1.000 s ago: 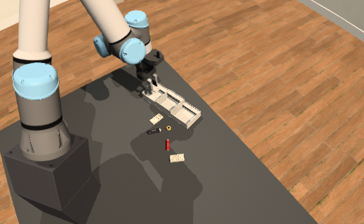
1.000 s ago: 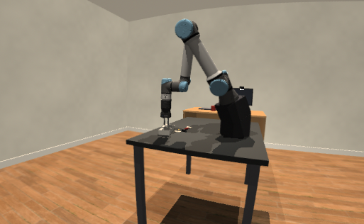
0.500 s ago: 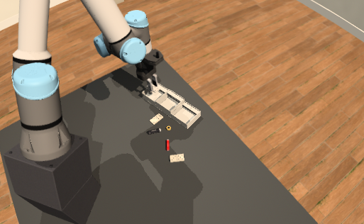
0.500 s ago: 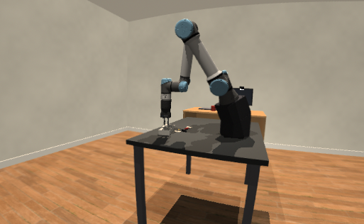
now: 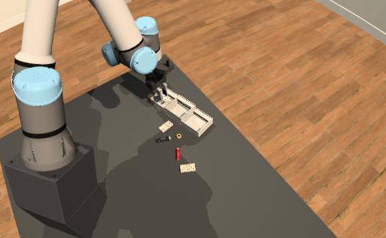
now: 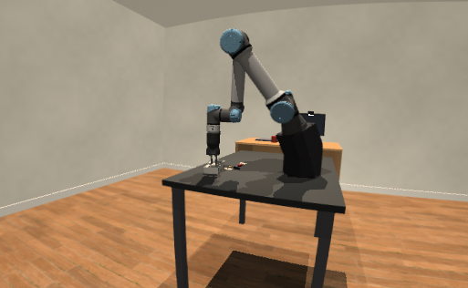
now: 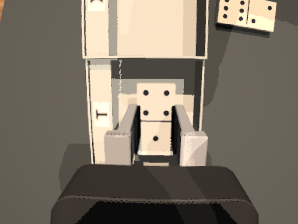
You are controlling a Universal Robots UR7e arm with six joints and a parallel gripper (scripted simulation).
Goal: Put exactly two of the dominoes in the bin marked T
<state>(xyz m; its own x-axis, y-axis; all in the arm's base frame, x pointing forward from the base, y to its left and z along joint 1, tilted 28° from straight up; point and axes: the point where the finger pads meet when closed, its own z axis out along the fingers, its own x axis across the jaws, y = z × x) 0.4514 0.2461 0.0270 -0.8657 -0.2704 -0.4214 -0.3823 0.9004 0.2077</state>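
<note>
Right now my hand is 4 cm past the red cylinder, 24 cm to the left of it and 6 cm above it. Also, from my hand: black cylinder 7 cm behind, 16 cm to the right, 6 cm below; yellow nut 1 cm behind, 17 cm to the right, 6 cm below.
</note>
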